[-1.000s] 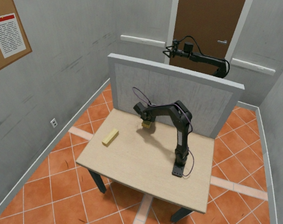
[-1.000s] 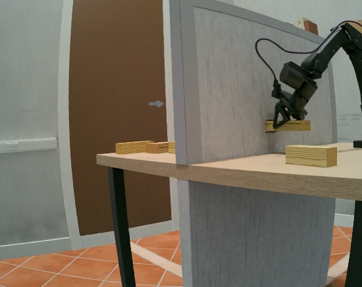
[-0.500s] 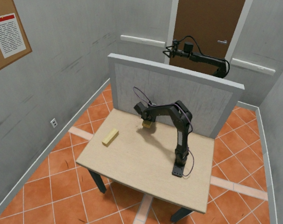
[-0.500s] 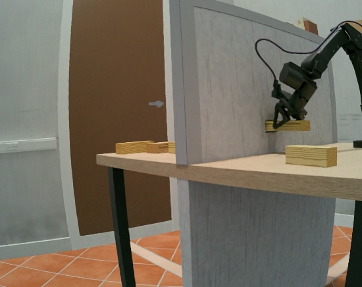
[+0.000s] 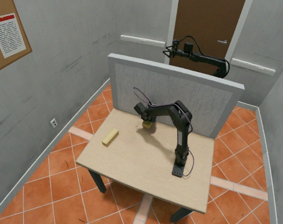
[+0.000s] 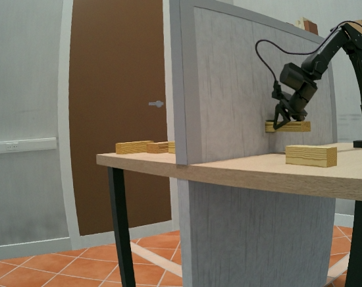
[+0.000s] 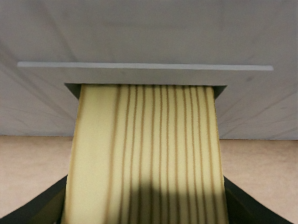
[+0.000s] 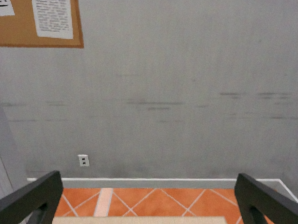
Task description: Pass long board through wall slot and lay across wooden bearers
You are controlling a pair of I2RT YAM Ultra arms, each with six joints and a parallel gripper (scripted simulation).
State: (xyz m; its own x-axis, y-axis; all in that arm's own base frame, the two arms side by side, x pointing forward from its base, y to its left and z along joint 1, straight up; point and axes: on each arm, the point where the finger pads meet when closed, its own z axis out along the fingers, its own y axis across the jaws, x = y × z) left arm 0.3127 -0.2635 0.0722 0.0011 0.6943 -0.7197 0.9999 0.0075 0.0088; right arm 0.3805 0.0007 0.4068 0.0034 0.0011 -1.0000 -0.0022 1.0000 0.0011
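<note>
The long board is 50 mm to the right of my left hand. From my left hand the other things lie so: wooden offcut (210 mm ahead, 270 mm to the left, 70 mm below).
</note>
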